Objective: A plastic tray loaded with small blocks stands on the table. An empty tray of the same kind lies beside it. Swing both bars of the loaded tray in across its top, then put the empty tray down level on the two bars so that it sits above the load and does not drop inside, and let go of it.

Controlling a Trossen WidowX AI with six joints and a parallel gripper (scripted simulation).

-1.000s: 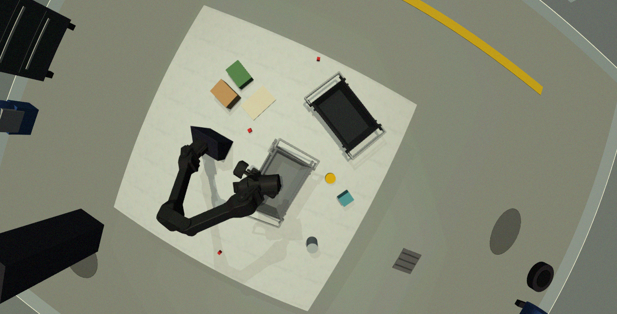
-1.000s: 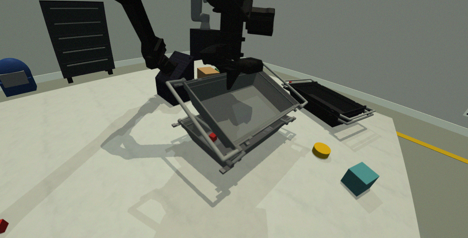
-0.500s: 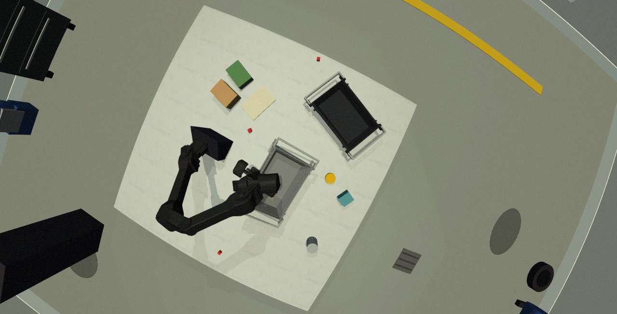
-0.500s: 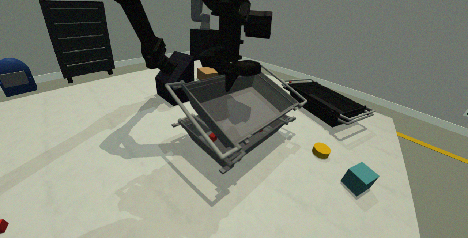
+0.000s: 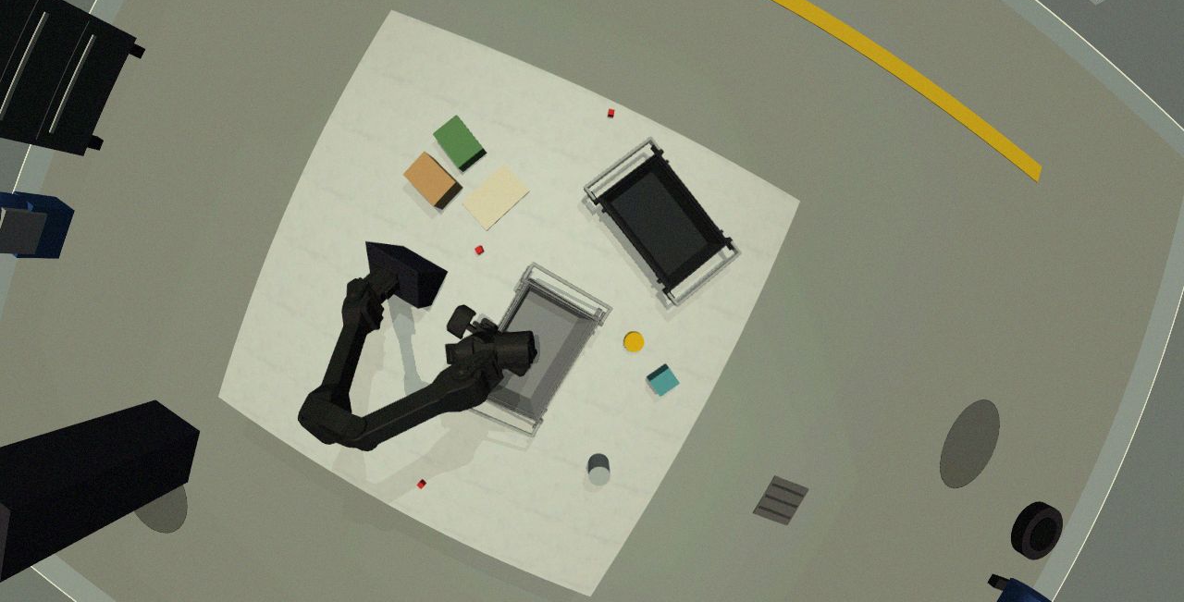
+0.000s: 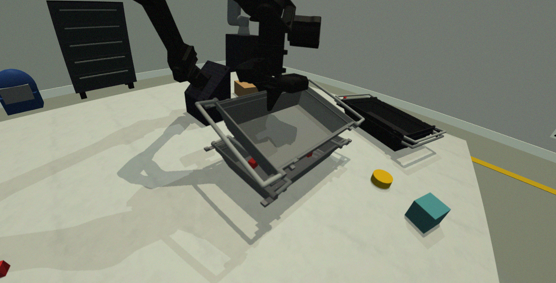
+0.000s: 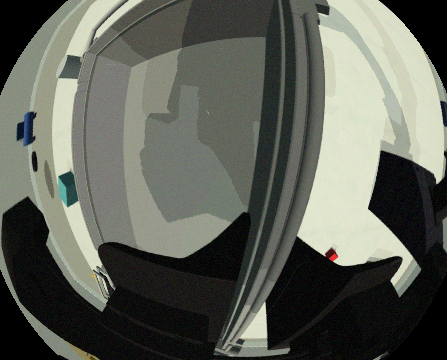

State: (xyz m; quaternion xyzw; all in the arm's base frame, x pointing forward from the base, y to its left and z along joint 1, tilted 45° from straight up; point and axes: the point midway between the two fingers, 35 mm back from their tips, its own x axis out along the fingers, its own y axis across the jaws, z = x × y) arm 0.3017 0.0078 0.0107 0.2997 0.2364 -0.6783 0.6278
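Right now the grey tray is 8 cm ahead of my gripper tip, 1 cm to the right of it and 1 cm above it. The rest, counted from my gripper tip: cream block 18 cm behind, 28 cm to the left, 12 cm below; then red block 3 cm ahead, 8 cm to the right, 11 cm below; then yellow disc 30 cm ahead, 9 cm to the left, 11 cm below.
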